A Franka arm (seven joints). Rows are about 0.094 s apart.
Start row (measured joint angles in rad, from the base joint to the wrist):
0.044, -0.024, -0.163, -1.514, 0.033, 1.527, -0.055
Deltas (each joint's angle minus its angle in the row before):
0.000, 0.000, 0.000, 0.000, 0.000, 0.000, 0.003
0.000, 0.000, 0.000, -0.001, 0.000, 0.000, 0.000
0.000, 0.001, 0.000, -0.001, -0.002, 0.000, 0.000
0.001, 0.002, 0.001, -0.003, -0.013, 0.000, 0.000
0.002, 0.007, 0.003, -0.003, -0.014, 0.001, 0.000
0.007, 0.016, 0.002, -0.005, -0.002, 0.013, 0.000
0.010, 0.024, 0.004, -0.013, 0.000, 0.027, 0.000
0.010, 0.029, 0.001, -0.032, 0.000, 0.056, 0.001
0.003, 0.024, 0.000, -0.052, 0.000, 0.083, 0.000
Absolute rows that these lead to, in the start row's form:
0.044, -0.024, -0.163, -1.514, 0.033, 1.527, -0.052
0.044, -0.024, -0.163, -1.515, 0.033, 1.527, -0.052
0.044, -0.023, -0.163, -1.516, 0.031, 1.527, -0.052
0.045, -0.021, -0.162, -1.519, 0.018, 1.527, -0.052
0.047, -0.014, -0.159, -1.522, 0.004, 1.528, -0.052
0.054, 0.002, -0.157, -1.527, 0.002, 1.541, -0.052
0.064, 0.026, -0.153, -1.540, 0.002, 1.568, -0.052
0.074, 0.055, -0.152, -1.572, 0.002, 1.624, -0.051
0.077, 0.079, -0.152, -1.624, 0.002, 1.707, -0.051

